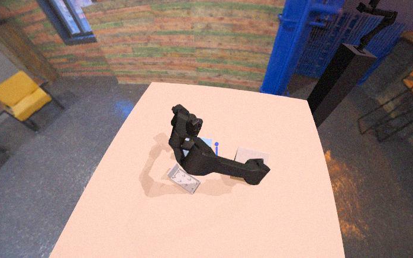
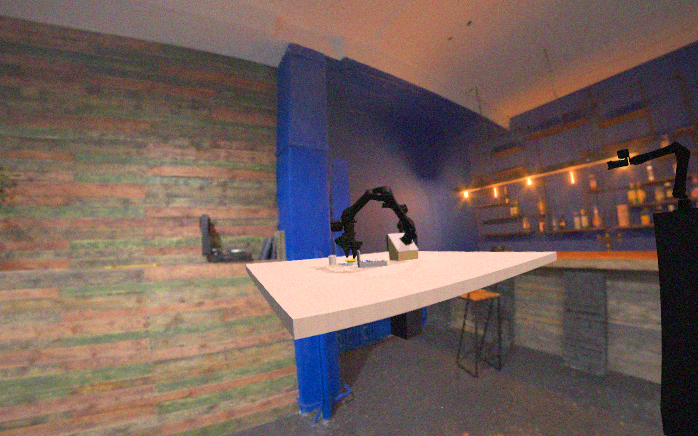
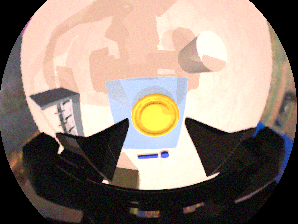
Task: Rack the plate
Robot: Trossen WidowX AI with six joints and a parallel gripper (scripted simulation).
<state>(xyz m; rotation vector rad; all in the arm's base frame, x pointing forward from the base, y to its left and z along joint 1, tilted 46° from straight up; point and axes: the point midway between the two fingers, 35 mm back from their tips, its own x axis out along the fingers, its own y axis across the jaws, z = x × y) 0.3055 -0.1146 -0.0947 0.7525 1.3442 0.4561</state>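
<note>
Now: gripper tip 10 mm above the yellow plate. From my gripper tip the other things lie so: light blue mat 20 mm behind, 20 mm to the left, 30 mm below; then small cup 80 mm ahead, 70 mm to the right; then blue utensil 120 mm behind, 10 mm to the left, 30 mm below.
</note>
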